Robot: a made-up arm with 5 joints.
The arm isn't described. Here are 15 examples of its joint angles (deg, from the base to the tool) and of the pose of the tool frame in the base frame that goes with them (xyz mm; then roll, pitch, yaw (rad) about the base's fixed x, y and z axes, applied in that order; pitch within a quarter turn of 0, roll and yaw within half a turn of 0).
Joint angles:
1: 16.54 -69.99 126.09 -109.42 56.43
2: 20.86 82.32 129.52 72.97 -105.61
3: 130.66 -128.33 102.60 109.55 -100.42
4: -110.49 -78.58 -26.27 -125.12 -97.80
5: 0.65 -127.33 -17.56 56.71 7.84
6: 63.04 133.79 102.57 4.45 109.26
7: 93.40 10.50 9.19 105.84 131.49
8: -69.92 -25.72 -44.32 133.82 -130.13
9: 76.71 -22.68 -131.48 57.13 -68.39
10: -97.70 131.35 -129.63 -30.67 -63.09
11: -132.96 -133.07 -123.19 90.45 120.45
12: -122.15 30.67 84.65 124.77 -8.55
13: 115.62 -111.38 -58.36 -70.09 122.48
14: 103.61 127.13 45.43 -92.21 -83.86
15: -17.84 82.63 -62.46 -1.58 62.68
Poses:
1: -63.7 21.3 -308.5 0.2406 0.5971 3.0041
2: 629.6 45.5 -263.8 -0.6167 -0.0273 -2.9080
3: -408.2 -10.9 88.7 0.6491 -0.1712 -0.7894
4: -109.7 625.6 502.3 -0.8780 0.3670 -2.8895
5: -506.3 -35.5 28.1 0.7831 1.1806 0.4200
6: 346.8 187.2 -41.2 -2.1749 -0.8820 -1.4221
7: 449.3 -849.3 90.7 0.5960 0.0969 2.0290
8: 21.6 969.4 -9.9 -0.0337 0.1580 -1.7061
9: 68.7 -885.0 -201.5 -0.3846 0.1868 1.5788
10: 78.2 -20.8 227.0 -1.9401 -0.7295 -0.0196
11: -364.0 -200.8 258.7 0.1335 -0.4810 0.6082
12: 289.6 767.5 447.8 -0.3431 -0.1195 -2.0579
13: -150.1 -271.4 240.8 0.0447 0.3445 3.1058
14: 137.1 -150.2 219.1 -2.4371 0.1643 0.6022
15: 574.6 34.0 -206.4 -0.2760 -0.7817 1.4484
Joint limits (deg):
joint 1: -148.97..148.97
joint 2: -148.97..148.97
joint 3: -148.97..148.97
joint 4: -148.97..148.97
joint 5: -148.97..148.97
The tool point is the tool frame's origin. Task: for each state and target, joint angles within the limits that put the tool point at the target. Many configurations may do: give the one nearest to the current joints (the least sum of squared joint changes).
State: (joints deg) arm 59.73 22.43 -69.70 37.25 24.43
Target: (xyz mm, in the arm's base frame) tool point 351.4 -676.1 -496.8
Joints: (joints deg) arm 50.43 8.35 -71.47 45.67 28.66
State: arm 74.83 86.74 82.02 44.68 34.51
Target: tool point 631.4 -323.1 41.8
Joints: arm 98.12 100.04 72.12 28.04 23.59
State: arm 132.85 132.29 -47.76 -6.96 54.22
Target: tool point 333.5 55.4 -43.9
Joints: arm 148.97 148.12 -28.58 27.58 90.05
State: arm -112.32 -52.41 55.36 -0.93 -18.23
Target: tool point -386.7 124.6 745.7
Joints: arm -148.97 -53.64 85.76 16.83 -3.11
